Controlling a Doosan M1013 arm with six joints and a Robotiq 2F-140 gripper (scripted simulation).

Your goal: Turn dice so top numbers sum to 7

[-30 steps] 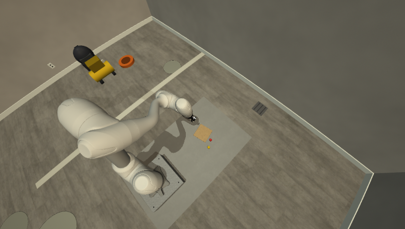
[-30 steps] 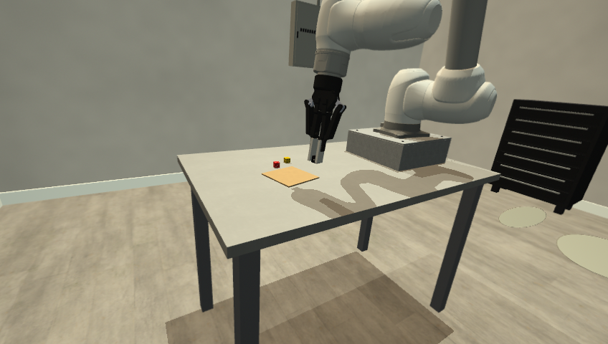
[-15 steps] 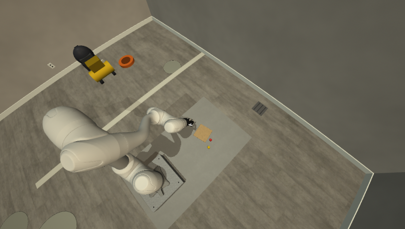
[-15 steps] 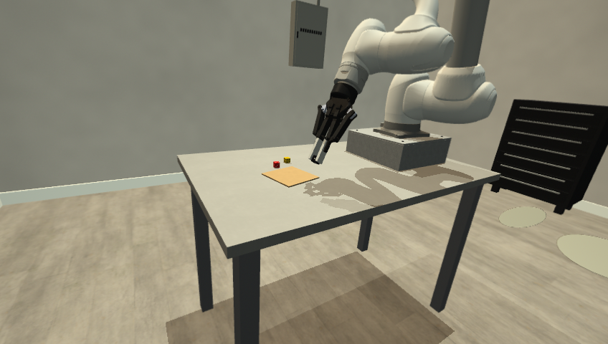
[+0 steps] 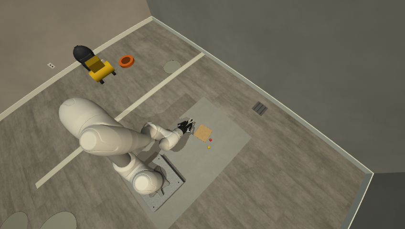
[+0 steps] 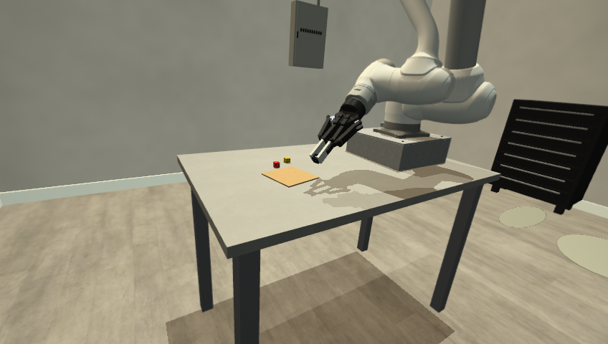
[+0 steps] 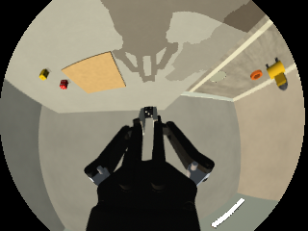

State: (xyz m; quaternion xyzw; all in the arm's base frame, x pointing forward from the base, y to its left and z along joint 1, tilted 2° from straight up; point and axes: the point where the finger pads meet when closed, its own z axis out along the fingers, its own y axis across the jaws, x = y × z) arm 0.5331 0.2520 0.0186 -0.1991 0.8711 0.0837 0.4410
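The tan mat lies 4 cm ahead of my hand, 13 cm to the right of it and 12 cm below it. The rest, counted from my hand: yellow die (28 cm to the right, 11 cm below); red die (6 cm ahead, 23 cm to the right, 11 cm below); small white die (2 cm ahead, 1 cm to the left, 2 cm below).
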